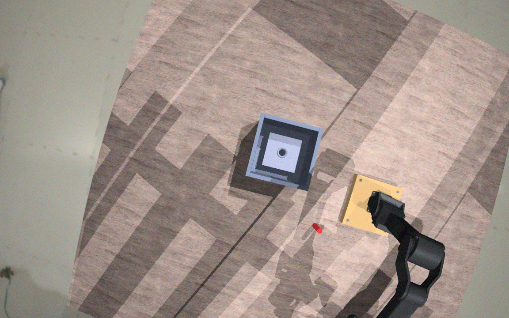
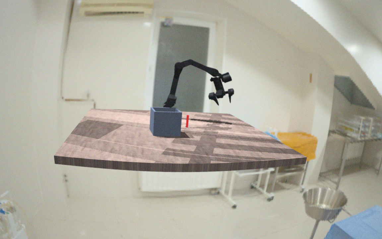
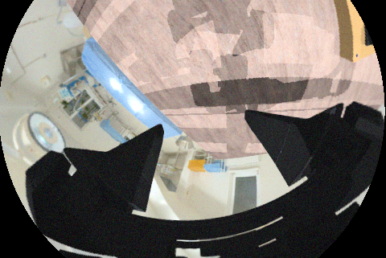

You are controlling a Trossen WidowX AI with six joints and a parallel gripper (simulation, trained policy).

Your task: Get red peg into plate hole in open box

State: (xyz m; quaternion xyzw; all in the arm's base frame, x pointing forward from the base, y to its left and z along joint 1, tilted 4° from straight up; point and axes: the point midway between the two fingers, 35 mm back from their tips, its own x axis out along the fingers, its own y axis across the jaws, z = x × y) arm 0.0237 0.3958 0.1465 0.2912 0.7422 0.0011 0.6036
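The red peg is 290 mm to the right of my gripper tip, 130 mm ahead of it and 110 mm below it.
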